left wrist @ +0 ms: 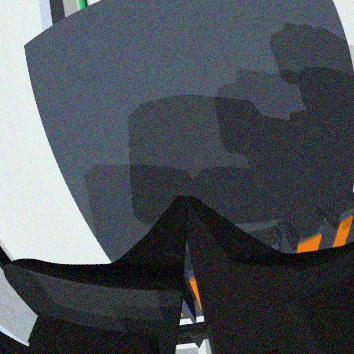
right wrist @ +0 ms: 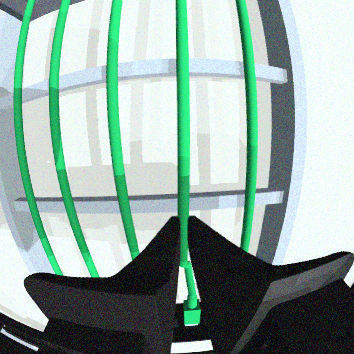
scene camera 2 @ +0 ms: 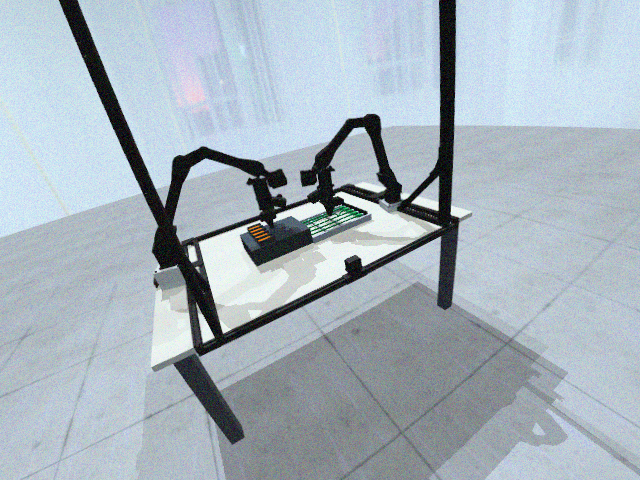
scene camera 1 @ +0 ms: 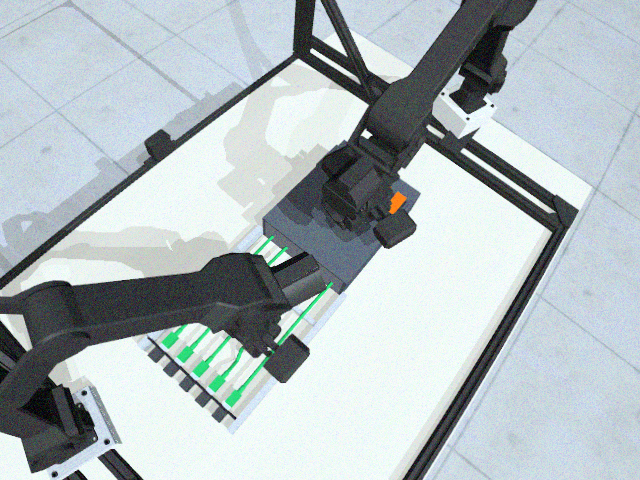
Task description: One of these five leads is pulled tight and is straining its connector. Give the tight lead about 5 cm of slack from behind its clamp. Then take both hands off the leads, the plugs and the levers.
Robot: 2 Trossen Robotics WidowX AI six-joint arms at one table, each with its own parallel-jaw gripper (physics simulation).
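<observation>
Five green leads run side by side over a pale tray between a dark box and green plugs. My right gripper is shut on the second lead from the right in the right wrist view. Below the fingertips that lead bends towards its plug; in scene camera 1 the fourth lead from the left is crooked near its plug. The rightmost lead looks straight in scene camera 1. My left gripper is shut and empty, low over the box top.
Orange levers sit on the box beside the left gripper. Dark blocks line the tray's plug end. Other leads run close beside the right fingers. A black frame borders the table.
</observation>
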